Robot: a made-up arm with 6 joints.
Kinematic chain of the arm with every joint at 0, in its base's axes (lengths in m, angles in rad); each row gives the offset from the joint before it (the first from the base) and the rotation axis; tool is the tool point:
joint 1: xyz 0 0 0.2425 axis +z
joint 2: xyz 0 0.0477 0 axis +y
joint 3: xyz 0 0 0.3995 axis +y
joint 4: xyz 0 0 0.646 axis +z
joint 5: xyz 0 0 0 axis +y
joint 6: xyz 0 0 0.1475 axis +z
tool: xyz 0 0 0
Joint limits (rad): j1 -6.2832..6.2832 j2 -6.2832..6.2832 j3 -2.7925..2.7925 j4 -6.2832..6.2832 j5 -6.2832..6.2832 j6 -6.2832..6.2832
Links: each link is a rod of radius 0.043 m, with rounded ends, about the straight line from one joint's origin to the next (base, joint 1, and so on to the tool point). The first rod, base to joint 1, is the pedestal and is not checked.
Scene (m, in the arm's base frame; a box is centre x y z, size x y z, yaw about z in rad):
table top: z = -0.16
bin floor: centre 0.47 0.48 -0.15 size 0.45 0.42 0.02 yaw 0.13
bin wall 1: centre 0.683 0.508 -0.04 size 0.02 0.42 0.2 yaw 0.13
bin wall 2: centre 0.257 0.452 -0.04 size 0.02 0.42 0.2 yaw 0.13
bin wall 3: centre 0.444 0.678 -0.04 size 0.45 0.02 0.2 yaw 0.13
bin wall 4: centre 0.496 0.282 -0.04 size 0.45 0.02 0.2 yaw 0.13
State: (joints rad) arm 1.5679 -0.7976 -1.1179 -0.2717 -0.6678 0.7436
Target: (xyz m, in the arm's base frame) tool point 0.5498 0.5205 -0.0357
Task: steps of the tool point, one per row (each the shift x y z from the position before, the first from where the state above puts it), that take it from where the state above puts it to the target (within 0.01 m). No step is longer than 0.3 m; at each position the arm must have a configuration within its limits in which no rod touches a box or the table.
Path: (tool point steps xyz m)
1: 0.2842 0.0444 0.0123
2: 0.2519 0.1248 0.0115
3: 0.1976 0.1898 0.0107
4: 0.1276 0.2342 0.0100
5: 0.0496 0.2543 0.0090
6: -0.0289 0.2496 0.0083
7: -0.1000 0.2218 0.0074
8: -0.1572 0.1746 0.0064
9: 0.0098 0.0103 -0.1442
10: -0.0098 -0.0103 -0.1484

